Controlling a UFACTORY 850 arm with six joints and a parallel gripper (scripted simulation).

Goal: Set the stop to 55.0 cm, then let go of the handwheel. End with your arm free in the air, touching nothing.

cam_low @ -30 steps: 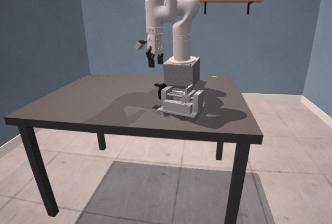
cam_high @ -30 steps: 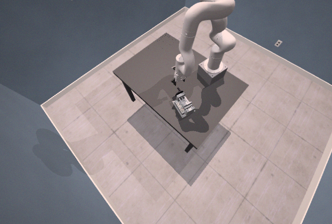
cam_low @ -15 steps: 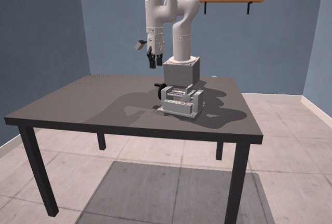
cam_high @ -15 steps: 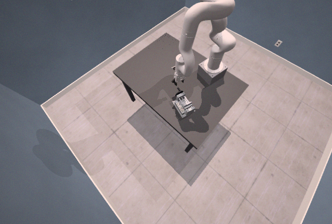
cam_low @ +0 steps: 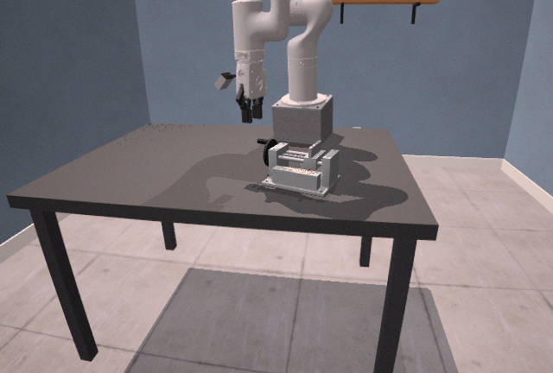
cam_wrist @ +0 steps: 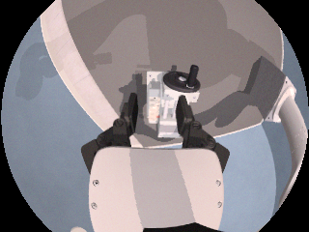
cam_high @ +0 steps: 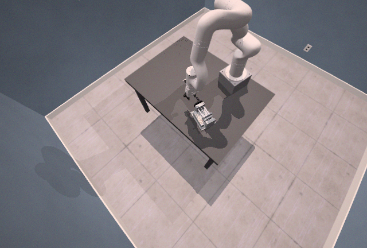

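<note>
Right now my hand is 100 mm above the dark handle, 70 mm past it and 10 mm to the right of it. From my hand the other things lie so: black handwheel 110 mm below, 60 mm behind, 30 mm to the left; then grey stop fixture 180 mm to the left, 120 mm below.
</note>
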